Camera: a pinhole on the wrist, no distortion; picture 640 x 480 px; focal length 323.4 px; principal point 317.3 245.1 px. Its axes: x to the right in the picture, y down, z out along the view. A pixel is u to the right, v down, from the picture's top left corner.
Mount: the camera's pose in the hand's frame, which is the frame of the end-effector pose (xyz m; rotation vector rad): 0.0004 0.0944 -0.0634 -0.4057 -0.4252 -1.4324
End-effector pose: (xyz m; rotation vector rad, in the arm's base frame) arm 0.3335 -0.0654 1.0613 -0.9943 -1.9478 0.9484
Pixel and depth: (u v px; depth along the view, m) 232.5 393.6 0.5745
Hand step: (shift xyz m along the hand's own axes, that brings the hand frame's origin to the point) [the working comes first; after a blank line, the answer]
In the camera's frame: -0.1506 0.2638 0.5745

0.2279 0.5417 0.3495
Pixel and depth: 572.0 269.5 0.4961
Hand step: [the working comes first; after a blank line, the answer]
In the camera's frame: 0.3907 0.0374 0.4961

0.0540 0.0173 0.5622
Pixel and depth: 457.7 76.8 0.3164
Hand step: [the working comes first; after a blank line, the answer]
In the camera's frame: 0.1374 -0.1647 0.3164

-0.1631 0.1226 0.2809
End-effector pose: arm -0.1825 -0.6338 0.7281 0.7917 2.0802 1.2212
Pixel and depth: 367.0 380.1 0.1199
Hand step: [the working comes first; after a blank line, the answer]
In the camera's frame: 0.0184 0.0501 0.1199

0.0474 0.1447 0.0484
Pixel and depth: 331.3 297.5 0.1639
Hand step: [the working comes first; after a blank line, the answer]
In the camera's frame: 0.0071 0.0266 0.1639

0.0213 0.1745 0.0807
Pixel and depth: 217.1 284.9 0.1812
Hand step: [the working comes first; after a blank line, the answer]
In the camera's frame: -0.0561 0.0223 0.1812

0.0107 0.2370 0.0633
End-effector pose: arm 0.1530 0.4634 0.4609 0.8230 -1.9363 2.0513
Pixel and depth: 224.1 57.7 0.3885
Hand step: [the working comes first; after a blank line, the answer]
In the camera's frame: -0.1120 -0.2251 0.3885

-0.2483 0.3667 0.2162
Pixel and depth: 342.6 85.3 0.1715
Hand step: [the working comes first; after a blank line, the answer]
In the camera's frame: 0.0134 -0.0847 0.1715

-0.0892 0.1623 0.0920
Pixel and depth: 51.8 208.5 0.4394
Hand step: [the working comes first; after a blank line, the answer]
In the camera's frame: -0.3607 -0.0497 0.4394

-0.0979 0.6221 0.1303
